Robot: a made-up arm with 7 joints.
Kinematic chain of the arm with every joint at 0, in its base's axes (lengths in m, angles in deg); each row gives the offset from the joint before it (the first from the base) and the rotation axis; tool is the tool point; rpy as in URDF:
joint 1: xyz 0 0 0 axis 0.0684 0.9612 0.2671
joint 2: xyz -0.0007 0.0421 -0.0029 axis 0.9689 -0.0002 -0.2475
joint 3: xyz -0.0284 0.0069 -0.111 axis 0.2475 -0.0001 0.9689
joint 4: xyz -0.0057 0 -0.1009 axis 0.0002 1 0
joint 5: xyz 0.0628 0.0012 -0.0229 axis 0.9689 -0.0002 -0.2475
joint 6: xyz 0.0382 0 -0.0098 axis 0.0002 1 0
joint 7: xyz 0.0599 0 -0.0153 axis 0.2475 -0.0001 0.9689
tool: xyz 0 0 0 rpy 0 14.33 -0.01
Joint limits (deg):
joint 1: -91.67..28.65
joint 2: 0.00..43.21
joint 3: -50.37..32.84
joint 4: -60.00..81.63
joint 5: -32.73..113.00
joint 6: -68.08..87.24
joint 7: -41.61..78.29
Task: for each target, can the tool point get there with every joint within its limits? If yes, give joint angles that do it. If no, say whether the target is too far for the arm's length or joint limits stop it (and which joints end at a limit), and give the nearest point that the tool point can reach.
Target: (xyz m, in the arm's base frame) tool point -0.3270 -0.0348 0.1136
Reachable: no: joint limits stop it (at a limit: joint 1, joint 3, joint 4, joint 6) | nearest point -0.0758 0.0130 -0.0874 | short by 0.325 m
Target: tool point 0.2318 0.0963 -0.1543
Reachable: yes | joints -30.13 20.27 -5.08 -20.40 20.14 58.80 -20.24
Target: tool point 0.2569 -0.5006 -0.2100
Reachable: no: too far | nearest point 0.2430 -0.1653 -0.1077 | short by 0.351 m
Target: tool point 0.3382 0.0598 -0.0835
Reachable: yes | joints -64.47 36.23 -35.04 25.97 -20.90 0.16 64.77
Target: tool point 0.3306 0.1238 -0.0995
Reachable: yes | joints -68.62 24.26 -31.48 66.66 85.40 73.46 59.88
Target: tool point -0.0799 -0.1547 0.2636
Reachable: no: joint limits stop it (at a limit: joint 1, joint 2) | nearest point 0.1031 -0.0762 0.0764 | short by 0.273 m
